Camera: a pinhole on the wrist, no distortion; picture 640 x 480 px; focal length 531.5 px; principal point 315.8 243.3 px. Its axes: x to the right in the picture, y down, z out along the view. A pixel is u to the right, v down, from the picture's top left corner.
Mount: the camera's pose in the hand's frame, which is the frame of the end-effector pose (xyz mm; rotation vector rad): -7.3 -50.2 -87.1 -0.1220 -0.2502 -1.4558
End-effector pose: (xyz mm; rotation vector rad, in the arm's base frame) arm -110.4 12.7 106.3 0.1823 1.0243 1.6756
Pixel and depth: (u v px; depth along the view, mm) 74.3 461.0 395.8
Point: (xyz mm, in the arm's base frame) -160.6 232.4 395.2
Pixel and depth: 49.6 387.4 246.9
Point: -141.3 97.9 269.0
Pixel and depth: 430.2 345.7 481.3
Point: 131.6 271.5 320.5
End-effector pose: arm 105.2 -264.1 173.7 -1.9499 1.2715 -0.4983
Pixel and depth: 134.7 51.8 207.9
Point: 84.1 -146.5 78.0
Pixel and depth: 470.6 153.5 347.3
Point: 290.6 -67.0 61.2
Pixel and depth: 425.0 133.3 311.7
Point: 242.6 -84.3 69.7
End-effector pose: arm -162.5 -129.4 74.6 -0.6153 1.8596 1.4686
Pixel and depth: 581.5 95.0 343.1
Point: 82.4 98.8 31.8
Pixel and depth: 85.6 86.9 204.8
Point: -136.5 -31.9 183.8
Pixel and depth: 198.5 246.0 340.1
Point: -157.4 110.7 144.3
